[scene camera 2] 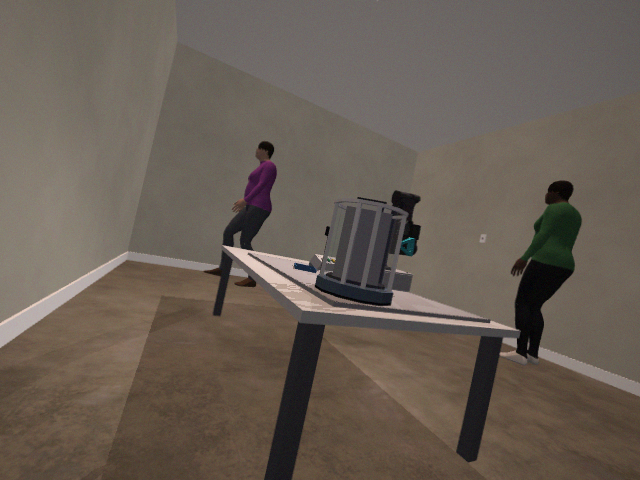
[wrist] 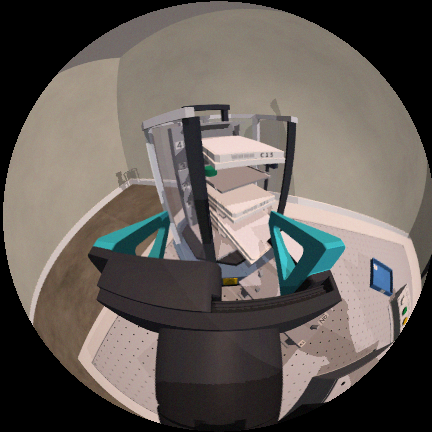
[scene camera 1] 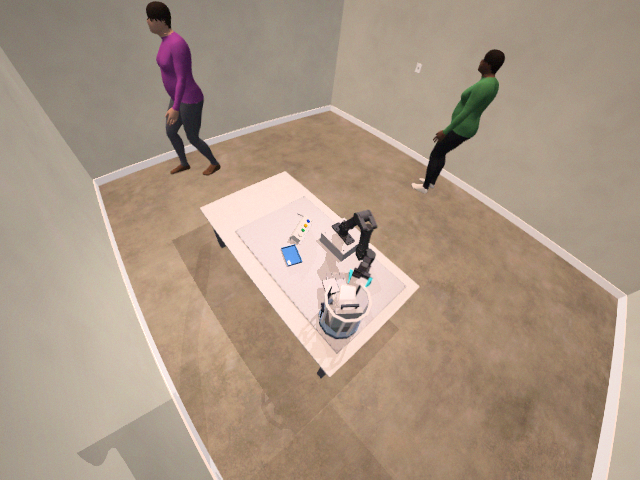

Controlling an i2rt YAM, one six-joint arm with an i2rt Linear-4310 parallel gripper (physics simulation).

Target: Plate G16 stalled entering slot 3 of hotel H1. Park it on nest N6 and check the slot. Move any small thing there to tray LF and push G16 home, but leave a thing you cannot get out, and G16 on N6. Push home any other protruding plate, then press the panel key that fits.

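Places are measured from the arm's base along level axes (x ahead, y left, z up), in metres.
Where they show: gripper, fingertip midpoint: (scene camera 2: 387, 243) (wrist: 218, 216) (scene camera 1: 355, 286); arm's base at its link origin: (scene camera 1: 342, 233).
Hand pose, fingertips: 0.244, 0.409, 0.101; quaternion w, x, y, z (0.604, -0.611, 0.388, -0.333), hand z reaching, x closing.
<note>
Things, the pixels of their top centre, and the offset from my fingertips, as dx, dy, dz. "spot": a spot on its surface instead.
- hotel H1 at its top centre: (wrist: 219, 101) (scene camera 2: 371, 202) (scene camera 1: 348, 297) +0.129, +0.060, +0.117
- shaded flat surface at a spot on its surface: (wrist: 242, 179) spot: +0.096, +0.013, -0.006
- small green thing at its top centre: (wrist: 209, 167) +0.098, +0.069, +0.006
- white plate at its top centre: (wrist: 231, 187) +0.114, +0.040, -0.033
- tilted-looking plate at its top centre: (wrist: 245, 207) +0.094, +0.006, -0.052
- N6 label at a spot on its surface: (wrist: 322, 319) spot: -0.018, -0.185, -0.133
- Blue tray at its top centre: (wrist: 383, 275) (scene camera 2: 305, 266) (scene camera 1: 291, 254) +0.140, -0.484, -0.176
- key panel at its top centre: (scene camera 2: 328, 256) (scene camera 1: 301, 225) -0.031, -0.633, -0.110
My gripper (scene camera 1: 360, 279) (scene camera 2: 408, 246) (wrist: 218, 216) is open in front of hotel H1 (scene camera 1: 338, 333) (scene camera 2: 354, 290) (wrist: 192, 150), fingers apart with no plate between them. In the wrist view, plate C15 (wrist: 242, 147) sits at the level marked 4. Below it is a shaded flat surface (wrist: 242, 179), with a small green thing (wrist: 210, 171) near the dark front post. Lower down are a white plate (wrist: 245, 197) with an unreadable label and another tilted-looking plate (wrist: 245, 240). I cannot tell which is G16. The N6 label (wrist: 322, 319) shows on the mat beside small pegs.
Blue tray (scene camera 1: 291, 255) (scene camera 2: 303, 267) (wrist: 382, 276) lies beyond the nests, near the key panel (scene camera 1: 297, 235) (wrist: 400, 300). The dark hotel posts stand close to my fingers. Two people stand away from the table.
</note>
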